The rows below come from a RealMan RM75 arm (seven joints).
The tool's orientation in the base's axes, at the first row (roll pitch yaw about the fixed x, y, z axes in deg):
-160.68, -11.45, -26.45
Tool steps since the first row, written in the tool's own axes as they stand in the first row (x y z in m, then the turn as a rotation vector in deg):
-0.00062, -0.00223, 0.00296, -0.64, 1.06, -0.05
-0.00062, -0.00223, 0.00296, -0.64, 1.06, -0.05
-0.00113, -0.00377, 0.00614, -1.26, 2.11, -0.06
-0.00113, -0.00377, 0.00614, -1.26, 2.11, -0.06
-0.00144, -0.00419, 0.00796, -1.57, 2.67, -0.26
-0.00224, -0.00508, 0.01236, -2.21, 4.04, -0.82
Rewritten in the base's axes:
0.00119, 0.00285, -0.00214, -0.96, -0.66, -0.42
0.00119, 0.00285, -0.00214, -0.96, -0.66, -0.42
0.00231, 0.00510, -0.00468, -1.89, -1.31, -0.88
0.00231, 0.00510, -0.00468, -1.89, -1.31, -0.88
0.00276, 0.00599, -0.00629, -2.42, -1.70, -0.94
0.00377, 0.00805, -0.01023, -3.66, -2.74, -0.99

